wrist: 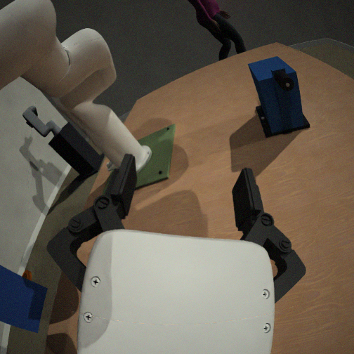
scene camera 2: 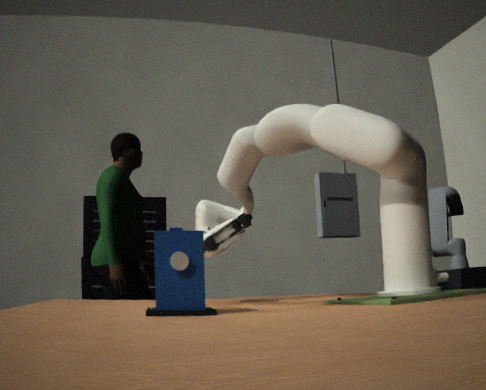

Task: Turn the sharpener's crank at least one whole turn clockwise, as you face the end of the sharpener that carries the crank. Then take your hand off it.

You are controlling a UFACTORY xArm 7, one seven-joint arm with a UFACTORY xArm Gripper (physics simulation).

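Places are measured from the arm's base along level axes (x right, y up, z back), in millimetres.
Pixels of known places: gripper, fingertip midpoint: (scene camera 2: 230, 230); arm's base, link origin: (scene camera 2: 409, 294).
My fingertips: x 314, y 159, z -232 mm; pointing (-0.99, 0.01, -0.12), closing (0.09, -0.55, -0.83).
Observation:
For each thing: its top centre in the pictures, then the offset to it from my fingertips. "spot": a spot on its surface instead. Level surfaces: height alone.
- blue sharpener, surface spot: (scene camera 2: 172, 287) spot: dy -124, dx -300, dz -206 mm
- pale round disc, surface spot: (scene camera 2: 179, 261) spot: dy -85, dx -310, dz -197 mm
- wooden table, surface height: dy -167 mm
The blue sharpener (scene camera 2: 172, 287) (wrist: 267, 95) stands upright on its black base. In the scene view, a pale round disc (scene camera 2: 179, 261) shows on its near face. The black crank (wrist: 283, 80) shows high on the opposite end in the wrist view, with a pale spot on its round knob; it is hidden in the scene view. My gripper (scene camera 2: 226, 234) (wrist: 187, 172) is open, with nothing between its fingers. In the scene view it is tilted behind and right of the sharpener, partly covered by it. In the wrist view the crank is beyond the right finger, apart from it.
The arm's white base column (scene camera 2: 407, 240) stands on a green plate (scene camera 2: 367, 300) (wrist: 162, 155) on the wooden table (scene camera 2: 280, 345) (wrist: 310, 210). A dark block with a grey arm-like part (wrist: 75, 150) is beside it. A person in green (scene camera 2: 112, 215) and a black cabinet (scene camera 2: 156, 220) are behind the table.

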